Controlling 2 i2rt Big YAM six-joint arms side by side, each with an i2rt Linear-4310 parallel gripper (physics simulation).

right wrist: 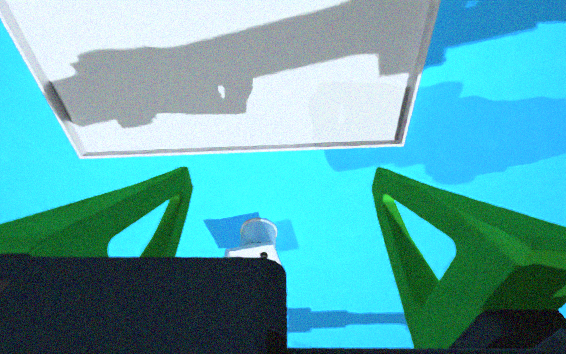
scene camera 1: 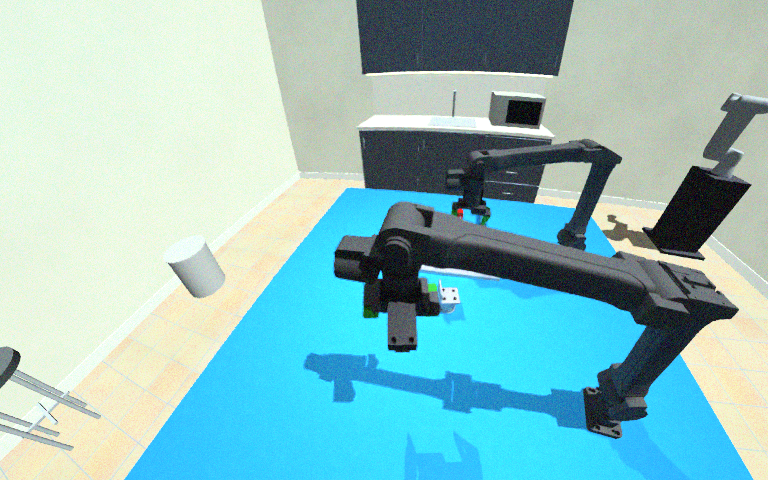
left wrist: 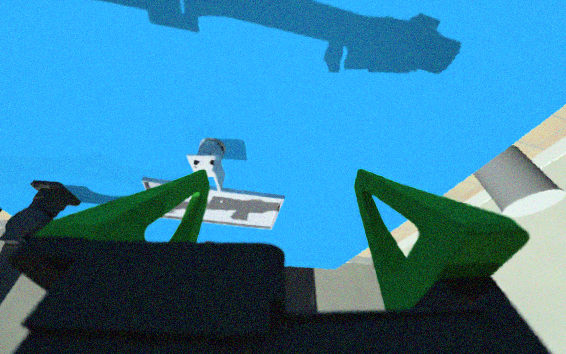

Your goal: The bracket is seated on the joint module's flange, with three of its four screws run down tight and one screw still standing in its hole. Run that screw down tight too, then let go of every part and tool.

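Frame: origin at the left arm's base, x ahead, y left, z up, level; centimetres.
Seen in the pictures: left gripper, fingertip midpoint: (left wrist: 281, 177); right gripper, fingertip midpoint: (right wrist: 282, 177); left arm's base, origin of the base link: (scene camera 1: 600, 412); right arm's base, origin of the base link: (left wrist: 58, 192).
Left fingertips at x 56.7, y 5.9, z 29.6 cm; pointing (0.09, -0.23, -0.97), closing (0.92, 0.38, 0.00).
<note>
Pixels of each thing's top centre, then the offset from my left fingertips to it.
- round grey joint module, middle of its top: (right wrist: 255, 262) (left wrist: 206, 166) (scene camera 1: 448, 295) dx -6.7, dy -28.4, dz -23.2 cm
- shallow white tray, middle of its top: (right wrist: 226, 60) (left wrist: 216, 209) (scene camera 1: 449, 255) dx -1.4, dy -54.8, dz -28.0 cm
- small red object, middle of its top: (scene camera 1: 460, 213) dx -0.4, dy -88.2, dz -26.2 cm
The white bracket (scene camera 1: 450, 295) (left wrist: 201, 161) (right wrist: 247, 252) sits on the round grey joint module (left wrist: 211, 146) (right wrist: 258, 233) on the blue surface. Dark spots show on its face; which are seated screws and which is the standing one I cannot tell. In the right wrist view my gripper body partly hides the bracket. My left gripper (scene camera 1: 400, 301) (left wrist: 281, 177) is open and empty, high up and left of the bracket in the scene view. My right gripper (scene camera 1: 470, 217) (right wrist: 282, 177) is open and empty at the far side, beyond the tray in the scene view.
A shallow white tray (scene camera 1: 464, 272) (left wrist: 267, 220) (right wrist: 240, 150) lies behind the bracket in the scene view. A small red object (scene camera 1: 459, 212) shows by the right fingers, partly hidden. A grey bin (scene camera 1: 195, 266) (left wrist: 515, 175) stands off the blue surface. My left forearm spans the scene view.
</note>
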